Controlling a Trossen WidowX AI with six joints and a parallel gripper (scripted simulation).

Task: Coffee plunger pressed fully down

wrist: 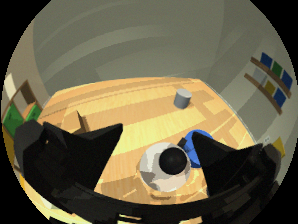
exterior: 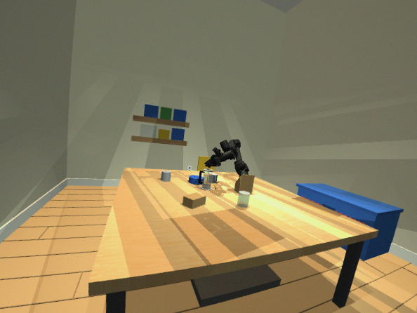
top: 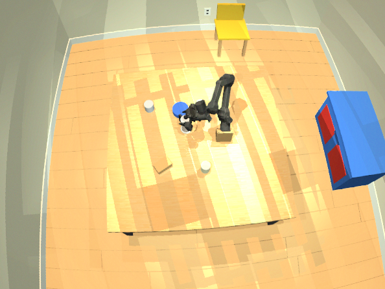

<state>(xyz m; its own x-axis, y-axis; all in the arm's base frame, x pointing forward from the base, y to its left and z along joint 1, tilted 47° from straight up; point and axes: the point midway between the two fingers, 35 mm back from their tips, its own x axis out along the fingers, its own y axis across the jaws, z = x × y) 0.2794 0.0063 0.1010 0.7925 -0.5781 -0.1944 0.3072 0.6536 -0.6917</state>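
Right now my gripper tip is 3 cm past the coffee press, 2 cm to the left of it and 9 cm above it. From my gripper tip the other things lie so: blue round dish 1 cm behind, 15 cm to the right, 15 cm below.
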